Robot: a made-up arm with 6 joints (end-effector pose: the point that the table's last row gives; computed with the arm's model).
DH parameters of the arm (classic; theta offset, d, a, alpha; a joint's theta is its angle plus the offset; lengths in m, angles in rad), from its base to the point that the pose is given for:
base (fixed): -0.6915 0 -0.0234 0
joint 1: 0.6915 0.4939 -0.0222 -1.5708
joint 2: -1.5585 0 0.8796 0
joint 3: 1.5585 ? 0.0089 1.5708
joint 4: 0 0.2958 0.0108 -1.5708
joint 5: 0 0.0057 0.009 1.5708
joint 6: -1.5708 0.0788 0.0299 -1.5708
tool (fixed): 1.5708 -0.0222 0 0
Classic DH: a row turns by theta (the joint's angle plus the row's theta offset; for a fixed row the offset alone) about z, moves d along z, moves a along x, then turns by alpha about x.
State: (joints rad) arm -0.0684 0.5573 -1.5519 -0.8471 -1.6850 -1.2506
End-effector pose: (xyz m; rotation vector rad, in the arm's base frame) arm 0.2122 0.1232 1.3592 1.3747 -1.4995 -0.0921
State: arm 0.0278 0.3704 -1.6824 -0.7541 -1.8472 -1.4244
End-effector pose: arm 0.0373 0.1374 1.3570 1.4707 -1.8028 0.5036
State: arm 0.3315 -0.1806 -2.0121 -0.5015 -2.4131 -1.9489
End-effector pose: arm -0.3903 0.0062 1.2249 -0.6779 1.8677 -1.8490
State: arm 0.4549 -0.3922 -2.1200 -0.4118 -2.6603 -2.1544
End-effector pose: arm -0.5013 -0.0988 1.1323 -0.0068 1.5321 -1.7684
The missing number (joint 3, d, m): 0.0639
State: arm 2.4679 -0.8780 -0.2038 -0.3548 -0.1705 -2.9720
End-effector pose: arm 0.7097 -0.6843 1.2802 1.0673 2.6620 -0.3859
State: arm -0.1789 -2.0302 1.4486 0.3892 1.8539 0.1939
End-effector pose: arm -0.8760 0.2428 0.4037 -0.2941 2.8681 0.0051
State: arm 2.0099 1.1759 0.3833 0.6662 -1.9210 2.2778
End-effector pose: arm -0.5074 1.0061 0.8842 1.0309 1.3417 -2.2205
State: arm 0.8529 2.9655 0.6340 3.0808 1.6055 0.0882
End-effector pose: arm -0.0516 0.1214 -0.6812 -0.5334 -0.1035 -2.2041
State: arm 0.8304 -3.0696 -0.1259 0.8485 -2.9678 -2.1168
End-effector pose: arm -0.1296 0.0293 -0.5985 1.5413 1.0009 -1.7278
